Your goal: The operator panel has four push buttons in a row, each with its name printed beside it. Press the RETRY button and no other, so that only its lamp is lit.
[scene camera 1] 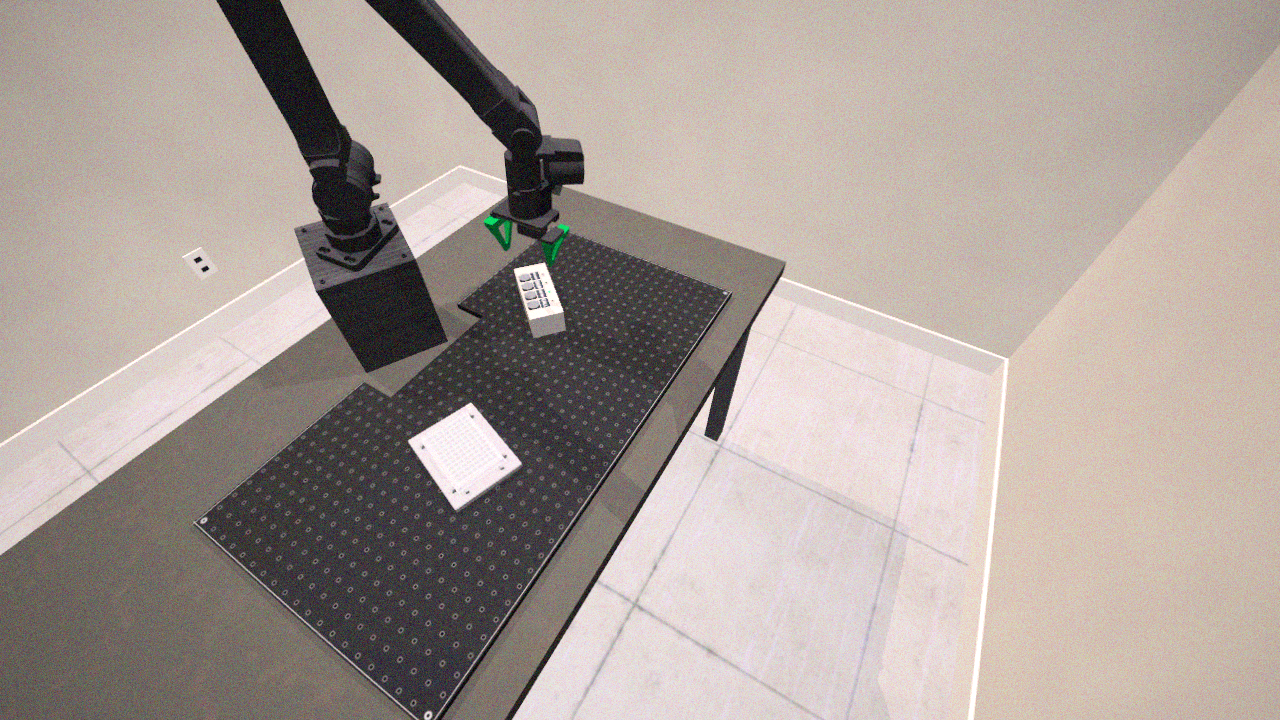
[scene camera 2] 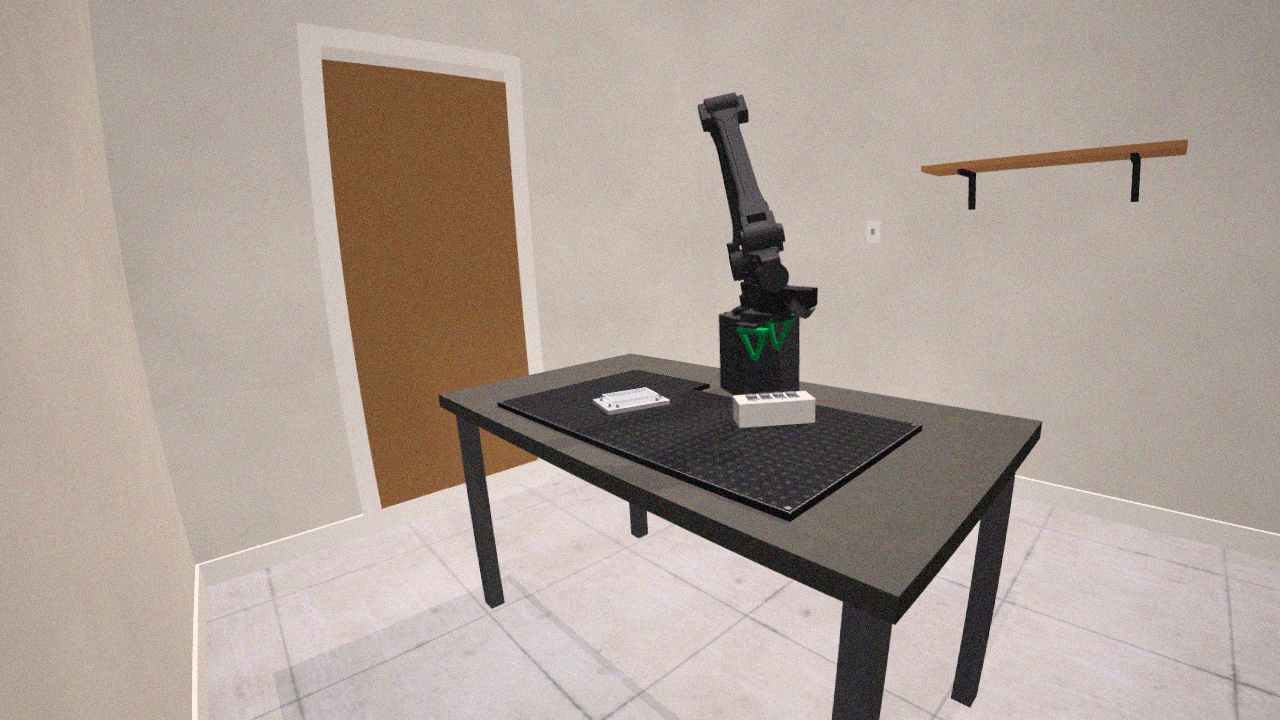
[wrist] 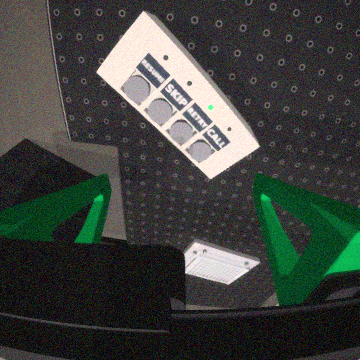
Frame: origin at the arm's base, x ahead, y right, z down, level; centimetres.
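Seen in the pictures: gripper, between the fingertips: [scene camera 1: 529,257] [scene camera 2: 766,354] [wrist: 181,181]; arm's base, origin of its link: [scene camera 1: 359,242].
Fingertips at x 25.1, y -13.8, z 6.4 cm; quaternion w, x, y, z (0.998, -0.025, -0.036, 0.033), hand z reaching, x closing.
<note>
Pixels of each thing's top centre, then the offset from my fingertips to it. Level surfaces: height alone.
- white operator panel, centre of its top: [wrist: 183,110] [scene camera 1: 537,288] [scene camera 2: 773,396] dx -0.4, dy -1.5, dz +9.1 cm
- white square plate, centre of its top: [scene camera 1: 461,447] [wrist: 214,271] [scene camera 2: 630,394] dx +4.2, dy +35.4, dz +12.0 cm
- dark perforated mat, height of its surface: dz +14.6 cm
- table, height of its surface: dz +16.0 cm
The white operator panel [scene camera 1: 547,321] [scene camera 2: 774,411] [wrist: 131,44] lies on the perforated mat. In the wrist view its round grey buttons run in a row: RESUME [wrist: 136,89], SKIP [wrist: 160,111], RETRY [wrist: 183,131] and CALL [wrist: 200,150]. The lamp beside RETRY [wrist: 210,107] is lit green. The lamps beside RESUME [wrist: 166,57], SKIP [wrist: 189,83] and CALL [wrist: 229,129] are dark. My gripper [scene camera 1: 529,254] [scene camera 2: 768,351] [wrist: 181,181] is open and empty, its green fingers wide apart. It hangs above the panel and apart from it, touching no button.
A white square plate [scene camera 1: 464,455] [scene camera 2: 631,400] [wrist: 220,265] with small holes lies on the dark perforated mat [scene camera 1: 358,573] [scene camera 2: 769,488]. The arm's black base block [scene camera 1: 380,313] [scene camera 2: 735,362] stands on the table [scene camera 1: 80,617] [scene camera 2: 948,474] beside the mat.
</note>
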